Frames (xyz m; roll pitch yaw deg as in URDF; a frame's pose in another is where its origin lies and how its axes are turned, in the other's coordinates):
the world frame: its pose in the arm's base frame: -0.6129 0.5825 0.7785 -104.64 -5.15 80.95
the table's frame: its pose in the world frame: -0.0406 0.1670 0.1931 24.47 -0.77 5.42
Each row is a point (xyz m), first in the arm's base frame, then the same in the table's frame.
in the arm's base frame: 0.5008 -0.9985 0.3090
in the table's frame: -1.3470 0.0001 -1.5307
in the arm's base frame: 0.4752 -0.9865 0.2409
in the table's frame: -1.3391 0.0719 -1.5155
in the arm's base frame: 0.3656 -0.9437 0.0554
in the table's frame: -1.3144 0.2743 -1.4338
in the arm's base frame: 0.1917 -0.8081 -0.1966
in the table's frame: -1.2087 0.5554 -1.2857
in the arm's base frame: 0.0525 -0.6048 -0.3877
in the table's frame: -1.0307 0.7722 -1.1496
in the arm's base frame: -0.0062 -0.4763 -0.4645
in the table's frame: -0.9135 0.8609 -1.0844
